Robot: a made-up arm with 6 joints.
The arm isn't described. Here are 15 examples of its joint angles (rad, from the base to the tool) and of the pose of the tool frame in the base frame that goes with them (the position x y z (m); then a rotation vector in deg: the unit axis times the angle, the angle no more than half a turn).
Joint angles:
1: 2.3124 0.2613 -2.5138 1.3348 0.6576 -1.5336
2: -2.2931 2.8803 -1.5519 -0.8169 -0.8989 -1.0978
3: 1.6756 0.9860 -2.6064 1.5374 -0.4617 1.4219
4: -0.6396 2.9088 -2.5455 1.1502 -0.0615 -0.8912
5: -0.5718 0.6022 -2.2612 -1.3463 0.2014 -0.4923
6: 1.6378 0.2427 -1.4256 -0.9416 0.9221 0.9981
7: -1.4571 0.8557 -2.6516 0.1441 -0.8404 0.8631
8: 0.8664 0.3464 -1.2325 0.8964 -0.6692 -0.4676
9: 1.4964 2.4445 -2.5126 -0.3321 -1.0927 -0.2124
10: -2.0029 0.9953 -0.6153 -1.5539 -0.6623 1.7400
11: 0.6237 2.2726 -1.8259 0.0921 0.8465 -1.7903
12: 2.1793 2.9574 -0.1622 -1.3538 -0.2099 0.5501
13: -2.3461 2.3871 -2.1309 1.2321 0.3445 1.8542
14: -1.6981 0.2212 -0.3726 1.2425 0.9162 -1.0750
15: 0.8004 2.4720 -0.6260 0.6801 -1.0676 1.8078
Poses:
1: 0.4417 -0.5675 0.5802 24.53 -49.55 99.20
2: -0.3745 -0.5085 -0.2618 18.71 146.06 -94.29
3: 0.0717 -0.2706 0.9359 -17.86 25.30 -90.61
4: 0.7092 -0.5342 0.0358 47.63 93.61 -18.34
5: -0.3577 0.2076 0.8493 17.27 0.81 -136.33
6: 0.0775 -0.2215 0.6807 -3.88 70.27 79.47
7: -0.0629 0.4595 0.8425 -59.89 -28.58 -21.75
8: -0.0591 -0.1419 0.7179 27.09 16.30 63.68
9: 0.0287 0.7616 0.4938 -27.26 -1.76 66.31
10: -0.0706 -0.2949 0.3559 78.86 70.21 -38.93
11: 0.5806 0.4260 0.1662 -147.84 60.42 -10.87
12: 0.0030 -0.0386 -0.1282 119.24 -17.29 36.95
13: -0.5488 -0.6042 0.2700 58.13 -93.42 45.48
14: 0.0634 -0.0780 0.3556 44.61 86.97 -31.69
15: 0.2893 0.2215 -0.1586 98.83 94.05 51.17
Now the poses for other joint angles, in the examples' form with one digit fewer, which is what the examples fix.
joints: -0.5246 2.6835 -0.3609 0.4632 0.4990 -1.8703
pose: 0.075 -0.020 -0.155 52.2 -123.8 -78.1
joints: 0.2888 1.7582 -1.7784 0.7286 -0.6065 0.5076
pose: 0.583 0.135 0.604 44.1 44.8 63.1
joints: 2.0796 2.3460 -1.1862 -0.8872 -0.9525 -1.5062
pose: -0.350 0.503 -0.019 -77.0 -75.6 35.6
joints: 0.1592 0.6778 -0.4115 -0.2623 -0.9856 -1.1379
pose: 0.187 0.051 0.418 -40.0 26.7 -56.0
